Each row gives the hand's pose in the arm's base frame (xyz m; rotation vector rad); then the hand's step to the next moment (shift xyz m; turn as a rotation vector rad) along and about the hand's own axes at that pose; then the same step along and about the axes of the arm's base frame.
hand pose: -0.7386 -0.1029 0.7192 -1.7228 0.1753 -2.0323
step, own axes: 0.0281 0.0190 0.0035 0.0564 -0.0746 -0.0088
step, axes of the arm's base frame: 0.0055 -0.0280 0.0186 -0.0341 0.0401 0.0778
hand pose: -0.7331 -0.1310 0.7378 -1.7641 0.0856 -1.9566
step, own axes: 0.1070 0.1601 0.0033 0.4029 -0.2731 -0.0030
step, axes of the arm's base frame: 0.0504 -0.1817 0.0394 -0.1040 0.0762 0.4693
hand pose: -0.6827 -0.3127 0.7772 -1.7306 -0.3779 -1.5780
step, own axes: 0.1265 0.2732 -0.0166 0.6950 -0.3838 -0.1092
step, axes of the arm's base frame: 0.1938 -0.2291 0.0299 -0.1969 0.0009 0.7768
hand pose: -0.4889 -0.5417 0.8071 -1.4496 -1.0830 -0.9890
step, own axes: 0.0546 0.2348 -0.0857 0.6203 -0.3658 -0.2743
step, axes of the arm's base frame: 0.2380 -0.0938 0.0053 -0.2041 -0.1729 0.7227
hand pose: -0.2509 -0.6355 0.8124 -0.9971 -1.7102 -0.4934
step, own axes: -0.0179 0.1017 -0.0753 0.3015 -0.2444 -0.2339
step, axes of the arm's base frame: 0.1277 -0.0040 -0.0032 -0.0952 -0.1953 0.3977
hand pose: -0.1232 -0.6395 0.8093 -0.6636 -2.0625 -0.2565
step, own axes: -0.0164 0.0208 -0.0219 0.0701 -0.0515 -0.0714
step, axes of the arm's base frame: 0.0342 0.0022 -0.0031 -0.0070 -0.0482 0.1015
